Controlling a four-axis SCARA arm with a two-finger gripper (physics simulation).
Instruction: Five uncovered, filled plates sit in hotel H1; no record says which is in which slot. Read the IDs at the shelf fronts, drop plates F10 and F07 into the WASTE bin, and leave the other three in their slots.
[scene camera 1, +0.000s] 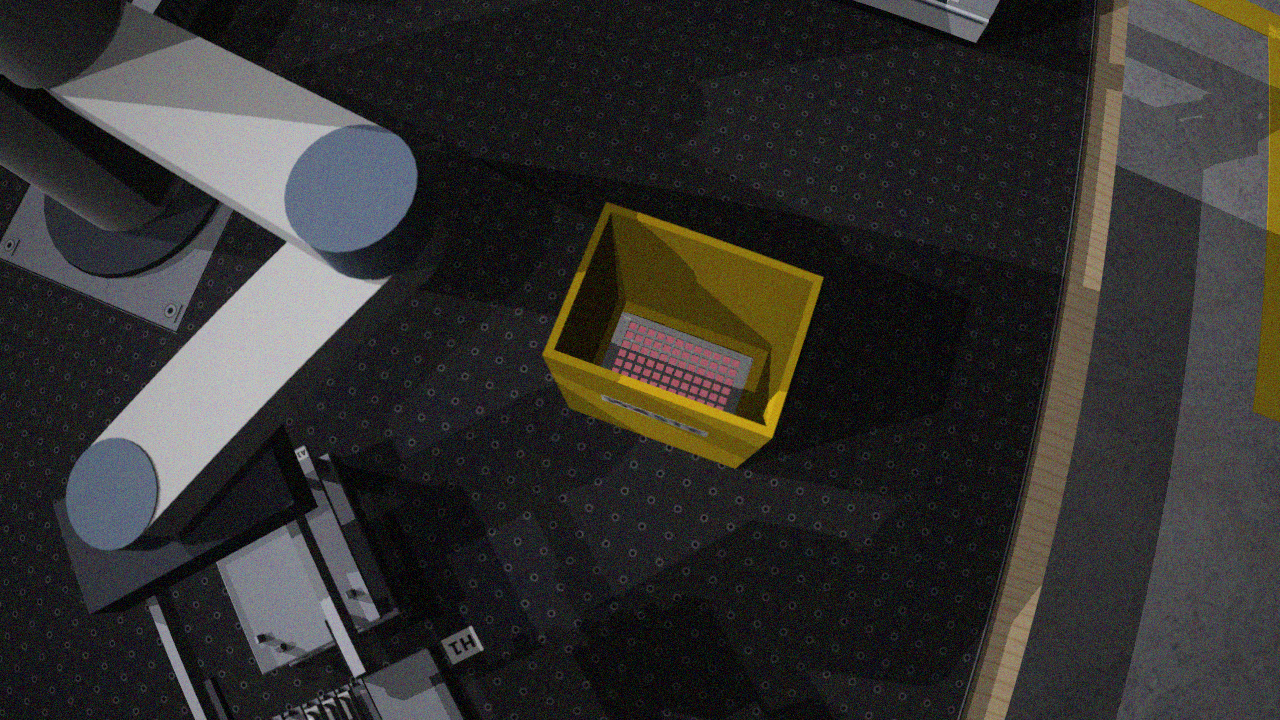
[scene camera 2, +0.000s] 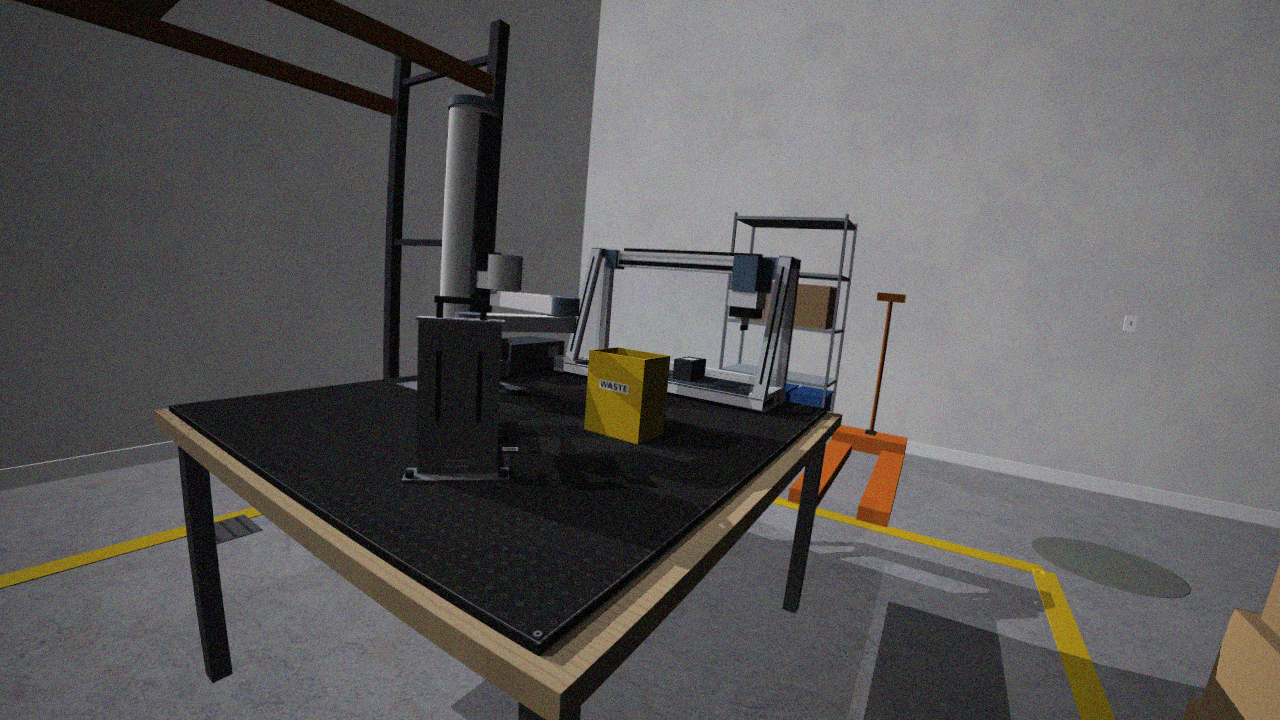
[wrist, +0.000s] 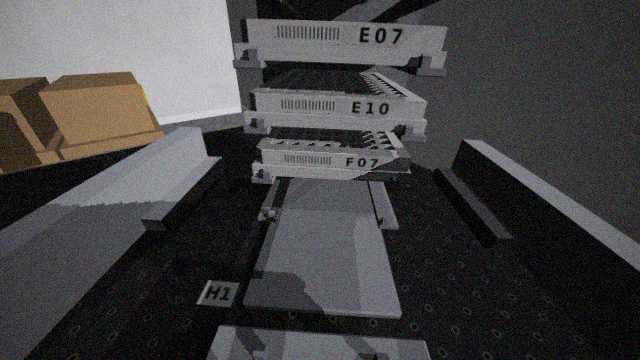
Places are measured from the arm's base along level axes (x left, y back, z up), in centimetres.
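Pixels of known places: gripper, fingertip midpoint: (scene camera 1: 290, 708) (wrist: 329, 152); arm's base, link origin: (scene camera 1: 143, 178).
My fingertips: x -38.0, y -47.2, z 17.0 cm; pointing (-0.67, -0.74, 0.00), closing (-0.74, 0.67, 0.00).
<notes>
For each thing: its middle in the pictures, then the offset to it from my fingertips. "spot": a spot on its surface instead.
- Hotel H1, body centre: (wrist: 334, 98) (scene camera 2: 460, 383) dx -7.6, dy -7.8, dz +0.3 cm
- E07, body centre: (wrist: 337, 44) dx -4.8, dy -5.0, dz +4.5 cm
- E10, body centre: (wrist: 334, 90) dx -4.8, dy -5.0, dz +1.7 cm
- F07, body centre: (wrist: 331, 128) dx -4.8, dy -5.0, dz -1.1 cm
- yellow WASTE bin, body centre: (scene camera 1: 679, 351) (scene camera 2: 626, 393) dx +35.4, dy -17.5, dz -5.8 cm
- plate with pink-red wells, body centre: (scene camera 1: 672, 377) dx +35.1, dy -17.3, dz -14.4 cm
- light grey panel, surface spot: (wrist: 335, 250) spot: dx -5.6, dy -3.9, dz -15.0 cm
- grey slab, surface spot: (wrist: 320, 347) spot: dx +2.9, dy +3.4, dz -9.8 cm
- grey panel with pegs, body centre: (scene camera 1: 294, 560) dx +8.0, dy +8.8, dz -12.3 cm
Hotel H1 (scene camera 2: 458, 394) is a dark upright tower on the table. Its white H1 label (scene camera 1: 461, 643) (wrist: 218, 293) lies beside it. In the wrist view, three plates sit one above another in it: E07 (wrist: 310, 36) on top, E10 (wrist: 305, 106) in the middle and F07 (wrist: 305, 159) lowest, partly shadowed. F10 cannot be read on any plate. The yellow WASTE bin (scene camera 1: 725, 268) (scene camera 2: 626, 411) holds a plate with pink-red wells (scene camera 1: 684, 362), ID not readable. My gripper (wrist: 329, 152) is open and empty, its fingers wide apart in front of the hotel, below F07.
A light grey panel (wrist: 335, 250) lies below F07, and another grey slab (wrist: 320, 347) is at the bottom edge of the wrist view. A grey panel with pegs (scene camera 1: 277, 595) shows under the arm. A white gantry machine (scene camera 2: 783, 331) stands behind the bin.
</notes>
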